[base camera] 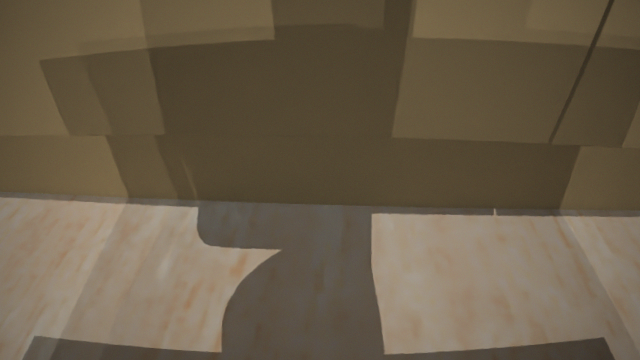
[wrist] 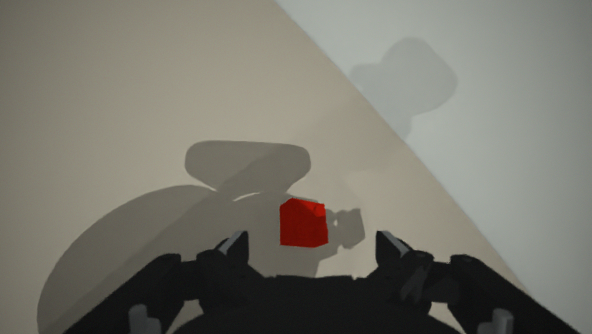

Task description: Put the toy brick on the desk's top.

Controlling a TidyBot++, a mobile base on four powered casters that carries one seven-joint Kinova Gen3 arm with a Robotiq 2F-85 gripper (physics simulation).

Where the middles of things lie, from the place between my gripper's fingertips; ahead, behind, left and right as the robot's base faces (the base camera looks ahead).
Labels:
I see the red toy brick (wrist: 302,223) 2 cm below my hand, 2 cm ahead of it and 1 cm to the left of it.

